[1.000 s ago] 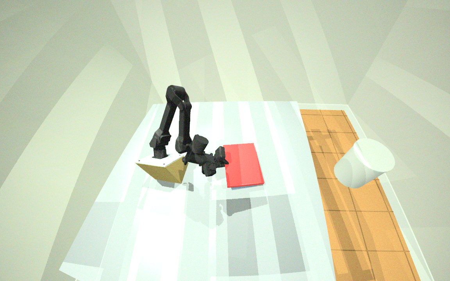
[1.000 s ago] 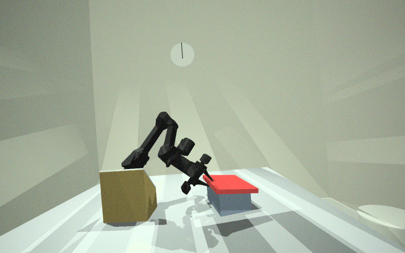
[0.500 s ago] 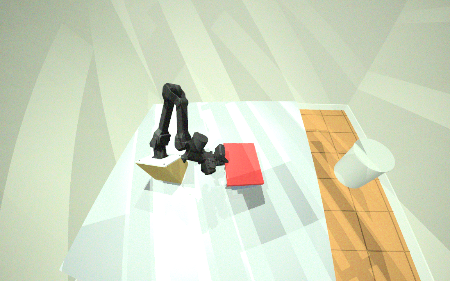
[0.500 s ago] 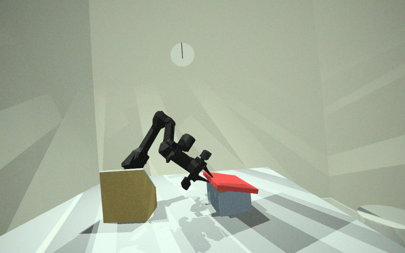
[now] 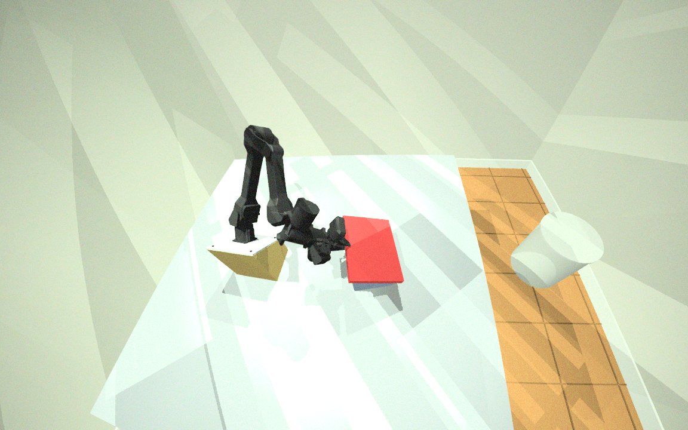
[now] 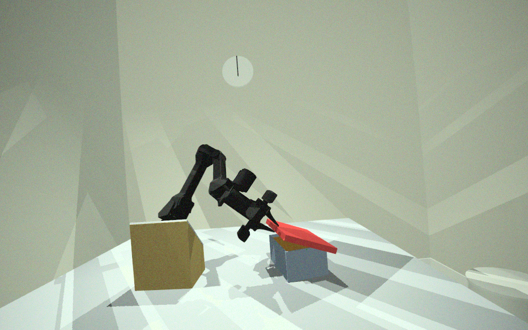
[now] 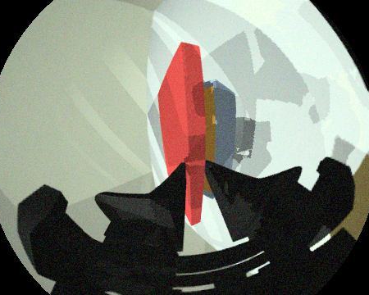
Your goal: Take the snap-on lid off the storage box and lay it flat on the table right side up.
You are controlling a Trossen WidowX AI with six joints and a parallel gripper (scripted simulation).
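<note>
Right now the red lid is 70 mm ahead of my gripper tip, 30 mm to the left of it and 30 mm below it. Round my gripper tip: storage box: 60 mm ahead, 20 mm to the left, 90 mm below.
</note>
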